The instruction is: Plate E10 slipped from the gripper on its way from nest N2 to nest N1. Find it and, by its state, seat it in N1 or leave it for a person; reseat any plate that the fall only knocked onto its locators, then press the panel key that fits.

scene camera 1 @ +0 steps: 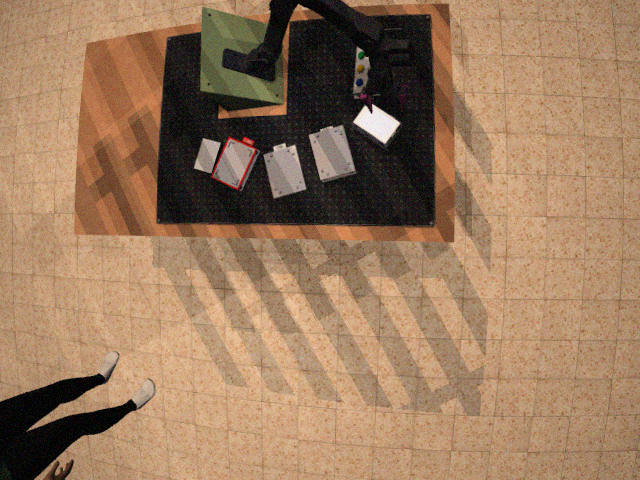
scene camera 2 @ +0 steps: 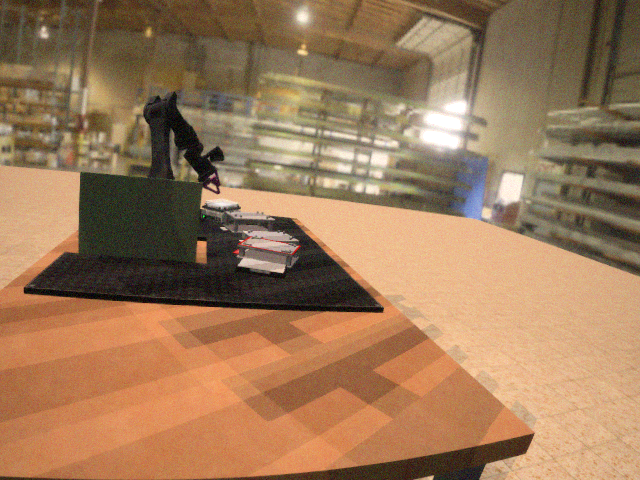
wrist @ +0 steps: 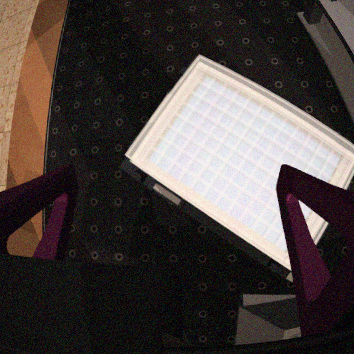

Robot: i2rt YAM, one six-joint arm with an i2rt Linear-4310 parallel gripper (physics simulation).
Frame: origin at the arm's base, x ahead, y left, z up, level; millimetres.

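Seen in the pictures: gripper, fingertip midpoint: (scene camera 1: pixel 386 112) (scene camera 2: pixel 219 189) (wrist: pixel 176 175); arm's base at its link origin: (scene camera 1: pixel 249 65) (scene camera 2: pixel 155 215).
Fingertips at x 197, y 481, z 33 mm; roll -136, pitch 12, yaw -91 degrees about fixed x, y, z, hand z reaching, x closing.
Offsets run from my fingertips to a thing's top centre. Level surfaces: height alone.
My gripper (scene camera 1: pixel 385 98) (scene camera 2: pixel 211 182) (wrist: pixel 176 175) is open and empty, fingers spread above the white gridded plate {34 mm right, 19 mm ahead, 40 mm down} (scene camera 1: pixel 376 124) (scene camera 2: pixel 221 204) (wrist: pixel 240 155). In the wrist view the right finger overlaps this plate; the left is over the mat. The plate rests on a dark base; its label is unreadable. Two grey blocks with small corner posts, one {182 mm right, 118 mm ahead, 51 mm down} (scene camera 1: pixel 332 153) (scene camera 2: pixel 249 220) nearer and one {352 mm right, 178 mm ahead, 83 mm down} (scene camera 1: pixel 285 173) farther, stand left of it in scene camera 1. A red-edged block {538 mm right, 147 mm ahead, 72 mm down} (scene camera 1: pixel 235 162) (scene camera 2: pixel 268 245) stands beyond, beside a pale slab {658 mm right, 111 mm ahead, 103 mm down} (scene camera 1: pixel 207 155) (scene camera 2: pixel 262 265). The key panel {65 mm right, 197 mm back, 34 mm down} (scene camera 1: pixel 360 75) (wrist: pixel 250 327) has green, yellow and blue keys.
A green board (scene camera 1: pixel 235 33) (scene camera 2: pixel 139 217) stands near the arm's base and hides part of the area behind it in scene camera 2. The black mat {117 mm down} (scene camera 1: pixel 382 206) (scene camera 2: pixel 155 286) lies on the wooden table {130 mm down} (scene camera 1: pixel 116 103) (scene camera 2: pixel 206 392). A person's legs (scene camera 1: pixel 77 408) show on the floor.
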